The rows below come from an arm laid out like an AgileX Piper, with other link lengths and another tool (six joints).
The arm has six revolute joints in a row. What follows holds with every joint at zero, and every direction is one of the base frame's.
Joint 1 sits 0.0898 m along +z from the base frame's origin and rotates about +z.
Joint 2 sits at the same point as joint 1 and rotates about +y.
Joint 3 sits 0.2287 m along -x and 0.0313 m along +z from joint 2 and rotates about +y.
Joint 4 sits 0.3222 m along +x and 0.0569 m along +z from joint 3 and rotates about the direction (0.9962, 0, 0.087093).
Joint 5 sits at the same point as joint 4 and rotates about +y.
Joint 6 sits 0.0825 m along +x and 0.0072 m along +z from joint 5 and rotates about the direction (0.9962, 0, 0.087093).
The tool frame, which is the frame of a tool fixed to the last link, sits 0.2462 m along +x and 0.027 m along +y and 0.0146 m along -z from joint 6; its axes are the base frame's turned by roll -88.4, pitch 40.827 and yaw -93.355 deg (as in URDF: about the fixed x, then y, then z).
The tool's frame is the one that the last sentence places.
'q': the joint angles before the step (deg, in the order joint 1, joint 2, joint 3, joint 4, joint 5, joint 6). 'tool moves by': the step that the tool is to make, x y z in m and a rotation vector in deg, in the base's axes. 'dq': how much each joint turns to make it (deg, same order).
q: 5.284 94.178 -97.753 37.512 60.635 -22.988
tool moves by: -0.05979 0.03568 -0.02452 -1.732 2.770 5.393
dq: 5.622 -7.055 9.992 -1.386 0.002 0.090
